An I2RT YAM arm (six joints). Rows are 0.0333 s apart.
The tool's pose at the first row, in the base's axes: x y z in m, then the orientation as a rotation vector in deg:
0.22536, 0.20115, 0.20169, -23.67, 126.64, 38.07
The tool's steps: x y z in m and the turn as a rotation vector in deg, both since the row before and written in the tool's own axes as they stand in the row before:
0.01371, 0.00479, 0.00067, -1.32, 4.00, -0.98
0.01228, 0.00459, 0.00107, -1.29, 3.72, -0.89
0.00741, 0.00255, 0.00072, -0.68, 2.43, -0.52
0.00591, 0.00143, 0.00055, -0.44, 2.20, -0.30
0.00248, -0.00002, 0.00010, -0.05, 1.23, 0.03
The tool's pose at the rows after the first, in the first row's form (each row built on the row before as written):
0.21457, 0.20433, 0.19248, -27.10, 129.73, 38.74
0.20449, 0.20697, 0.18445, -30.36, 132.55, 39.43
0.19828, 0.20802, 0.17973, -32.38, 134.43, 39.70
0.19351, 0.20817, 0.17592, -33.96, 136.23, 39.80
0.19175, 0.20761, 0.17426, -34.54, 137.37, 39.70

